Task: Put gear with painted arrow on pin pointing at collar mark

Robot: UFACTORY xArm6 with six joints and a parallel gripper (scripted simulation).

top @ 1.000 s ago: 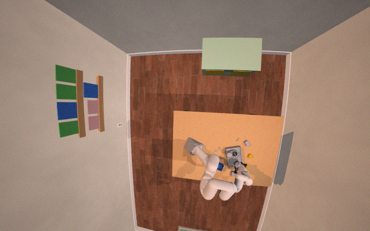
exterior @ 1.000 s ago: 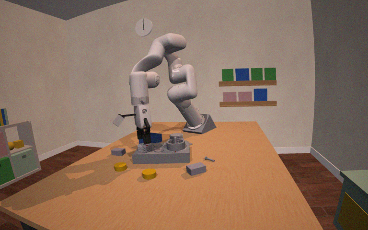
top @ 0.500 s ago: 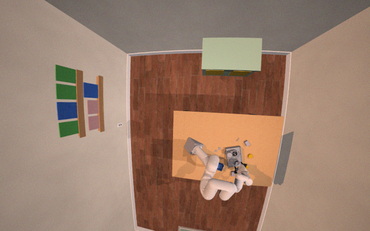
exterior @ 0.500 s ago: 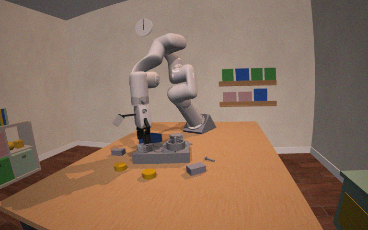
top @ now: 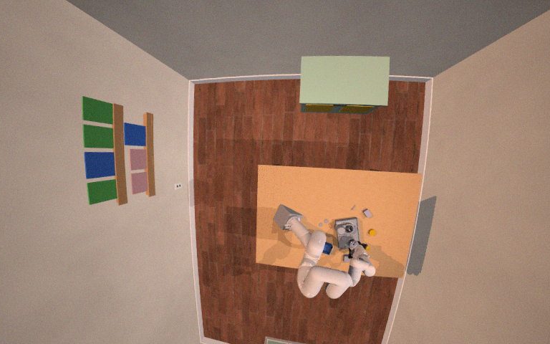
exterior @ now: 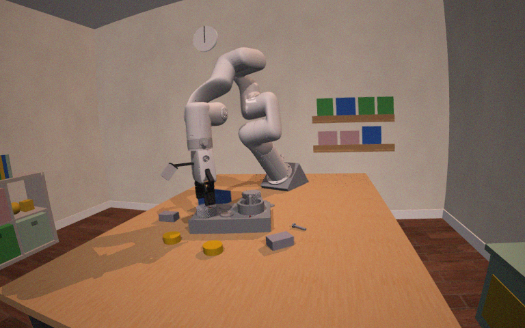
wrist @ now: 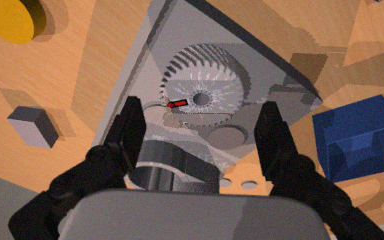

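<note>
The grey gear is 4 cm below my hand. Round my hand: blue bin (21 cm behind, 8 cm to the right, 8 cm below); small bolt (3 cm behind, 27 cm to the left, 9 cm below); flat grey disc (22 cm behind, 14 cm to the left, 9 cm below).
</note>
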